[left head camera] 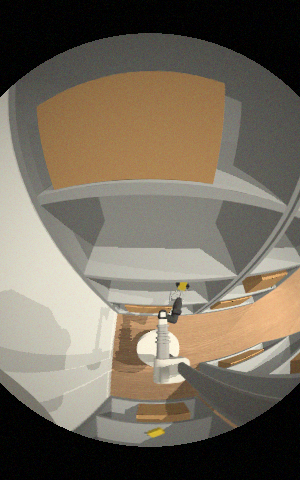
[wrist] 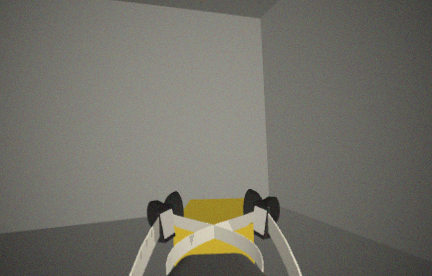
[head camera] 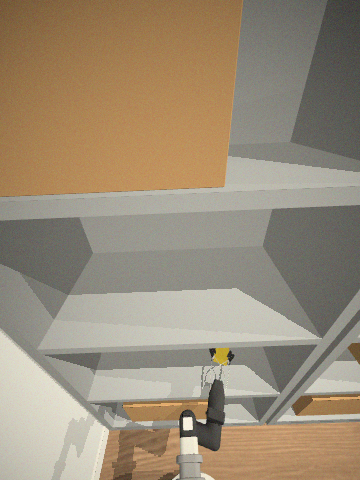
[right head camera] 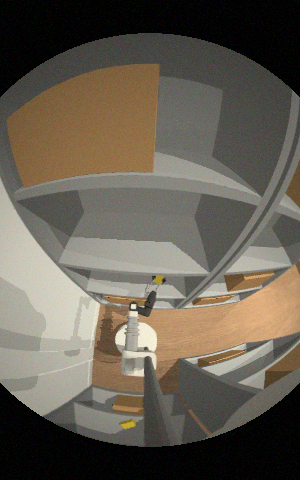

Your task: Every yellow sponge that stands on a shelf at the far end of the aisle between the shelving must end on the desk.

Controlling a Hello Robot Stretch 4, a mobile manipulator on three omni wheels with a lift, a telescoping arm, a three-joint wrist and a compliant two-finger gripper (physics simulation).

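Places are measured from the robot's base along level axes (x ahead, y down, z left), in millimetres.
Where they show: gripper, fingertip midpoint: (left head camera: 182, 282) (wrist: 213, 205) (head camera: 222, 348) (right head camera: 159, 275).
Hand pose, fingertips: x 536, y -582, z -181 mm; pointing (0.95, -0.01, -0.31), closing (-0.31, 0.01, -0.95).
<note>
Each offset is from my fingertips to the top centre of the thing. Level surfaces: height alone.
A yellow sponge {dx +1, dy +3, dz -2 mm} (head camera: 221, 355) (left head camera: 183, 286) (right head camera: 159, 280) (wrist: 215, 209) is between the fingertips of my gripper (head camera: 221, 356) (left head camera: 182, 286) (right head camera: 158, 280) (wrist: 213, 205), which is shut on it. Both are inside a low compartment of the grey shelving, near its right side wall. Whether the sponge's underside touches the shelf board is hidden. A second yellow sponge (left head camera: 155, 432) (right head camera: 128, 424) lies on a shelf of the opposite unit, at the bottom of both side head views. The desk does not show.
A large cardboard box {dx +7, dy -1109, dz +321 mm} (head camera: 115, 100) (left head camera: 135, 130) (right head camera: 90, 125) stands on the upper shelf. A low box {dx +6, dy +263, dz +281 mm} (head camera: 165, 411) sits beneath the gripper's compartment. Another box {dx -1392, dy +263, dz +129 mm} (left head camera: 163, 412) (right head camera: 128, 404) is near the second sponge. A white wall (head camera: 40, 400) rises at the left. Wooden floor {dy +609 mm} (left head camera: 225, 330) runs right between the shelving.
</note>
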